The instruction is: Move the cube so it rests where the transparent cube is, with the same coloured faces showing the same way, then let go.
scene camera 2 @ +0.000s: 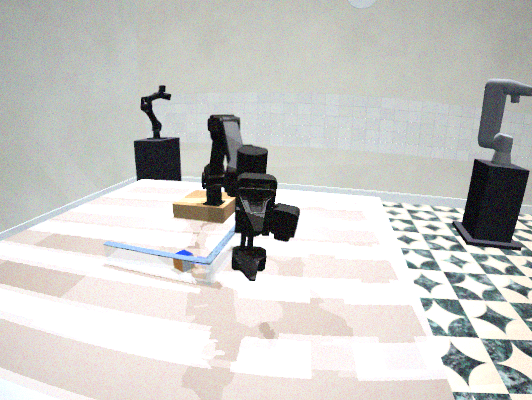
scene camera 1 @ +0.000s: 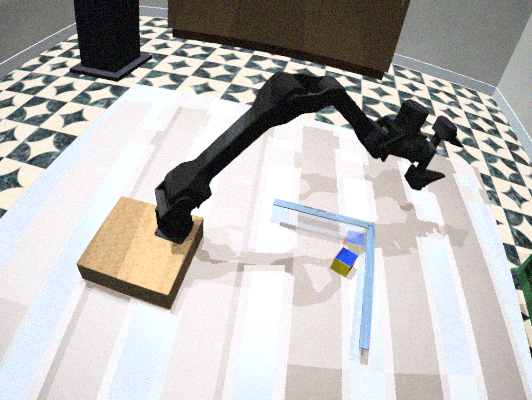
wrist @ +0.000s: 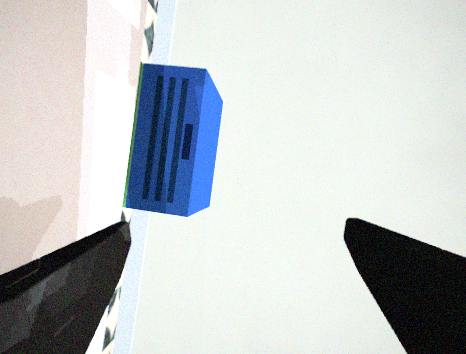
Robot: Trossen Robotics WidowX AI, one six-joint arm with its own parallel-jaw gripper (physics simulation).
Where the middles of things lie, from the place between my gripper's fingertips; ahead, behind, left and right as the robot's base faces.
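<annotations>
There's the L-shaped rail [scene camera 1: 285,213], and it's 340 mm to the right of my hand, 260 mm behind it and 160 mm below it.
</annotations>
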